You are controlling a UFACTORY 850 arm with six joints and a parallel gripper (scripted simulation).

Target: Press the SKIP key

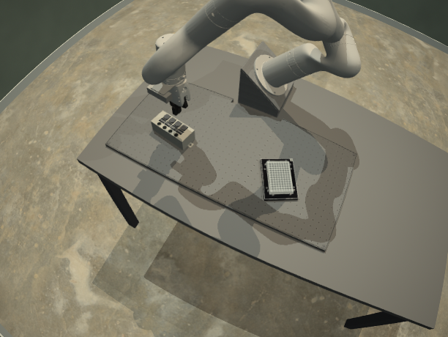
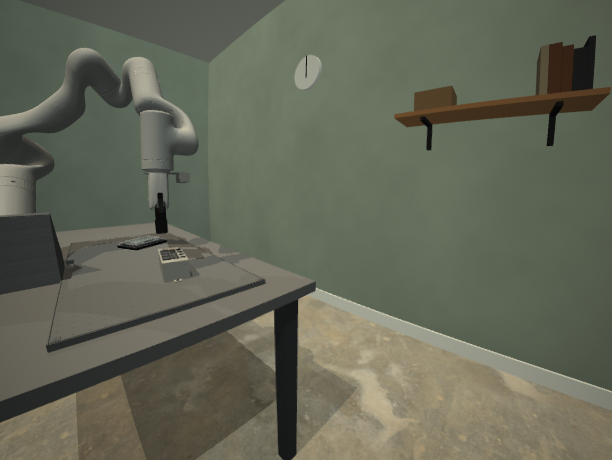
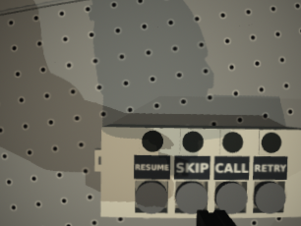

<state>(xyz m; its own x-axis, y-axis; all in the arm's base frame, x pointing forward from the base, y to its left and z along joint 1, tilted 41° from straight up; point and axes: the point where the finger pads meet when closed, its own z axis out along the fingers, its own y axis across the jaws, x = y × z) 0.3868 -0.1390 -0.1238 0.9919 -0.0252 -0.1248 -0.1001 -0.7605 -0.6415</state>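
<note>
Right now the operator panel is 10 mm to the right of my hand and 100 mm below it.
</note>
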